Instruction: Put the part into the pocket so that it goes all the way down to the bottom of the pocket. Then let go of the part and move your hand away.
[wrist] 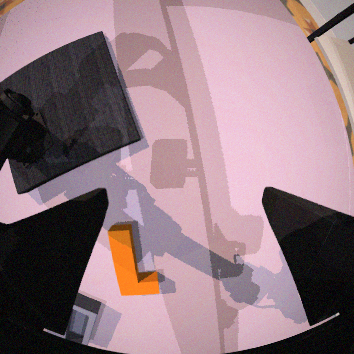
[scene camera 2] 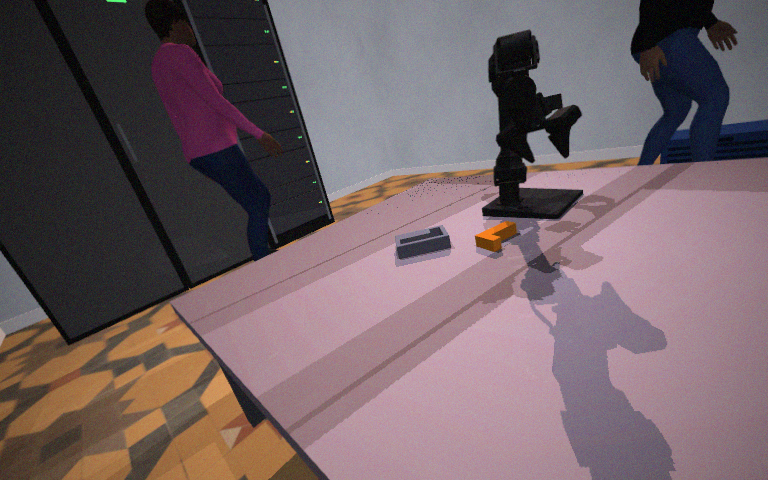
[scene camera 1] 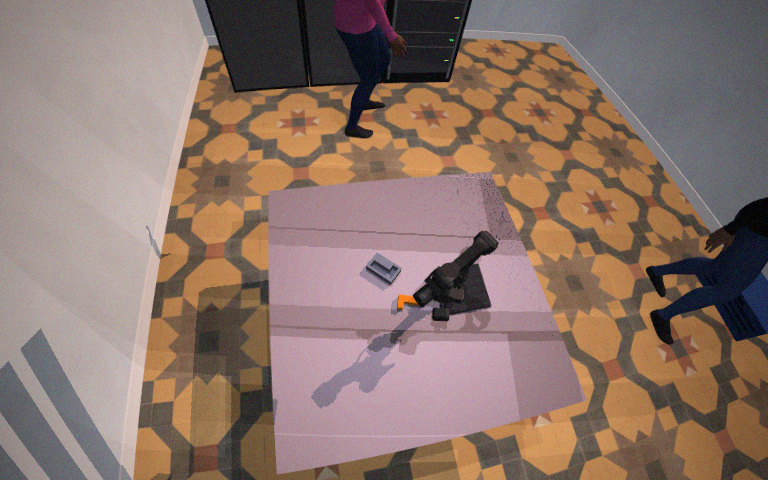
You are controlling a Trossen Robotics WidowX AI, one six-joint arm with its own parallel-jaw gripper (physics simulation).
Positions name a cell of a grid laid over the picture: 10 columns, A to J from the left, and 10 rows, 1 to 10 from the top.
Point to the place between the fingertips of the gripper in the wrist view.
F6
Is the gripper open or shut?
Open.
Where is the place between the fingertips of the gripper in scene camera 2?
H4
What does the orange L-shaped part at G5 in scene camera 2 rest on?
The table.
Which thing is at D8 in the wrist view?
An orange L-shaped part.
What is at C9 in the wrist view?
A grey pocket block.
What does the gripper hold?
Nothing.
